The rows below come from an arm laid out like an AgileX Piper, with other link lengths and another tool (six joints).
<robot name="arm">
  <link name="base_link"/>
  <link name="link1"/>
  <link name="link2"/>
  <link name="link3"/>
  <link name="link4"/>
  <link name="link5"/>
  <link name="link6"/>
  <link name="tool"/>
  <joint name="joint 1" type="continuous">
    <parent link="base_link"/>
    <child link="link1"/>
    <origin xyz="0 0 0.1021" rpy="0 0 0"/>
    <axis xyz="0 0 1"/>
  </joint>
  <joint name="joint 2" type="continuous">
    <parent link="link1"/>
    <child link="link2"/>
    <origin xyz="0 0 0" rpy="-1.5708 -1.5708 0"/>
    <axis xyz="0 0 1"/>
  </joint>
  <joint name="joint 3" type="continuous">
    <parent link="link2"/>
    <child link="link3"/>
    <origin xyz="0.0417 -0.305 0" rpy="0 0 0"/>
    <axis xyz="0 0 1"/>
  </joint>
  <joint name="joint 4" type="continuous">
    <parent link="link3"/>
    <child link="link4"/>
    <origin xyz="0.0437 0.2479 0" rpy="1.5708 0 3.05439"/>
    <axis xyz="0 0 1"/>
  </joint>
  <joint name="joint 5" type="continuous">
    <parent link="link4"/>
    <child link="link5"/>
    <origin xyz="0 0 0" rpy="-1.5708 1.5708 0"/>
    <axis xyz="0 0 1"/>
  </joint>
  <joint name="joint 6" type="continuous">
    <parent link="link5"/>
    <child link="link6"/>
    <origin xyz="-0.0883 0 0" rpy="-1.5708 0 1.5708"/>
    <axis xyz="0 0 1"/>
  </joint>
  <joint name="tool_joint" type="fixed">
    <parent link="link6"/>
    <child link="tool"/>
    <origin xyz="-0.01 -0.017 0.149" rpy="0.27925 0 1.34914"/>
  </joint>
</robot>
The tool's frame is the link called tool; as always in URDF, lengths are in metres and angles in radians. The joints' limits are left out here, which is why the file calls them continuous.
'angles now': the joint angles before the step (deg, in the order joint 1, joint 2, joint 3, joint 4, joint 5, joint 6). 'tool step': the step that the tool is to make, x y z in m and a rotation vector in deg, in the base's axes. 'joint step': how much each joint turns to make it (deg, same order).
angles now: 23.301, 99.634, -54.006, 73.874, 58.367, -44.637
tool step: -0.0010, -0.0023, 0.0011, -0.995, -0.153, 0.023
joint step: 0.037, -0.738, -0.269, -1.597, -0.244, 1.636
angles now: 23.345, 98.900, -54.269, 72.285, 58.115, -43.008
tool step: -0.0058, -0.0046, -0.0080, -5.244, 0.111, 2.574
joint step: 1.260, -0.003, -2.741, -7.857, 0.063, 6.271
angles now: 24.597, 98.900, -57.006, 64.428, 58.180, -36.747
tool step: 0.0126, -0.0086, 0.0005, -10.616, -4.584, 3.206
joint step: 2.826, 0.007, -9.477, -17.094, 0.775, 13.498
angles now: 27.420, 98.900, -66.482, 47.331, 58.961, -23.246
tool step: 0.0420, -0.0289, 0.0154, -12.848, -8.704, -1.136
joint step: 1.123, 0.051, -12.288, -20.619, 3.754, 14.268
